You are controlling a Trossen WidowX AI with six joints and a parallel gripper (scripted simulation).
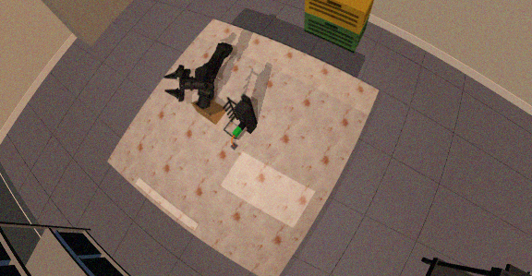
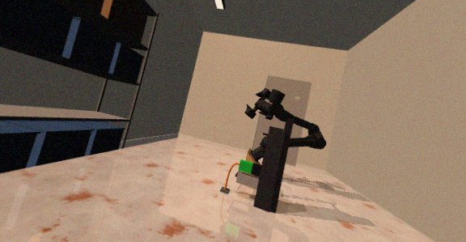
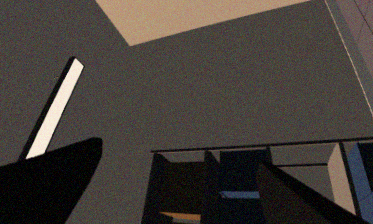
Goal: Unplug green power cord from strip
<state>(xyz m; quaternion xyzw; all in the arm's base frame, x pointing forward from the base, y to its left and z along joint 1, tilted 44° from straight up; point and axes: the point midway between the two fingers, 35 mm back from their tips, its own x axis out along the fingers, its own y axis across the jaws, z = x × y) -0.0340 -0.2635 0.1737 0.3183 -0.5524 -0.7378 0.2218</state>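
Right now the green plug is 34 cm ahead of my gripper tip, 29 cm below it and 10 cm to the left of it.
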